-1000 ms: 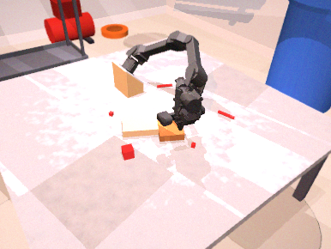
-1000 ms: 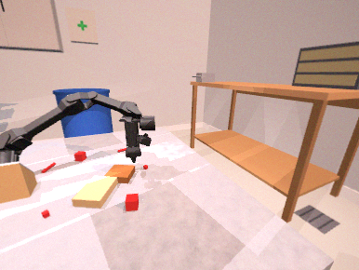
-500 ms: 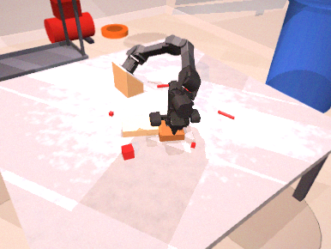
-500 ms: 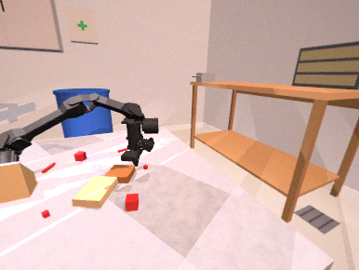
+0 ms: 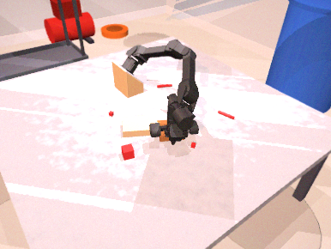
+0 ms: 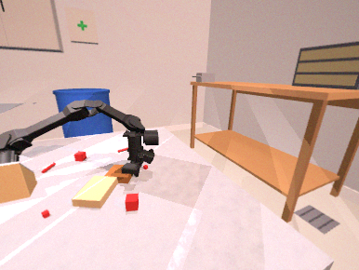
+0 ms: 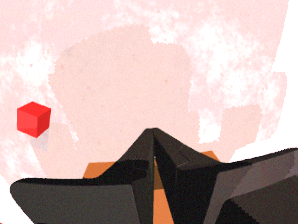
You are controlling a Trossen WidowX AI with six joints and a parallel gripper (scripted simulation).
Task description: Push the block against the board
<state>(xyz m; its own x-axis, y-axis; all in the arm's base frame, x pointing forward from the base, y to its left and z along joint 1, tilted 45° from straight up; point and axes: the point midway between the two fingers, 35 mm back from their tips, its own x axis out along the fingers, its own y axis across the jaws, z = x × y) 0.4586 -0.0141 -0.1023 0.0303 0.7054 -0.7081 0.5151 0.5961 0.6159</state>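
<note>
The orange square block is 60 mm behind my gripper tip, 40 mm to the left of it and 10 mm above it. From my gripper tip the other things lie so: pale tan board (170 mm behind, 40 mm to the right, 10 mm above).
</note>
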